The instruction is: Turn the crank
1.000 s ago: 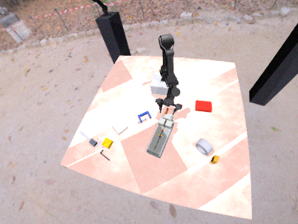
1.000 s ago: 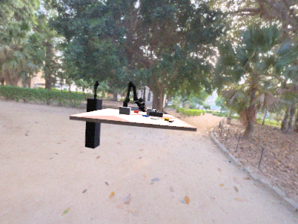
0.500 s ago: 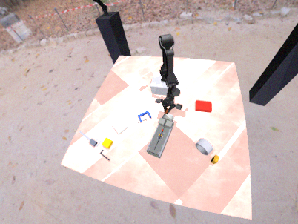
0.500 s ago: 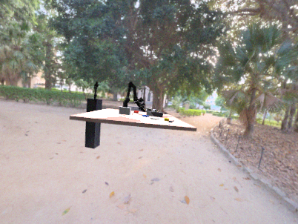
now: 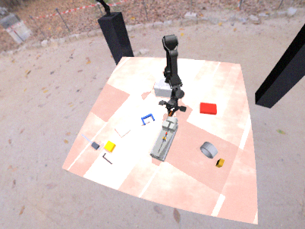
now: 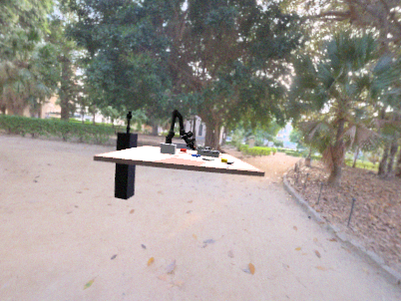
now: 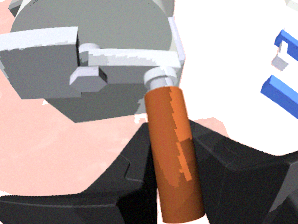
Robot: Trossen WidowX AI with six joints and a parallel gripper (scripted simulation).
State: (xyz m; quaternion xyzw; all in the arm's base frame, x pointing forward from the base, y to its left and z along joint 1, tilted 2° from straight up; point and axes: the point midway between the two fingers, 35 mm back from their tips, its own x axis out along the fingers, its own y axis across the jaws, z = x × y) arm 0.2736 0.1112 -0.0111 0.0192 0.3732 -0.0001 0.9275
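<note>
Now: gripper tip 130 mm short of the red pointer, 30 mm to the right of it and 30 mm below it. The rest, counted from my gripper tip: white tile 310 mm to the right, 190 mm ahead, 50 mm below; crank handle 20 mm behind, 20 mm above; red block 240 mm to the left, 190 mm behind, 40 mm below.
</note>
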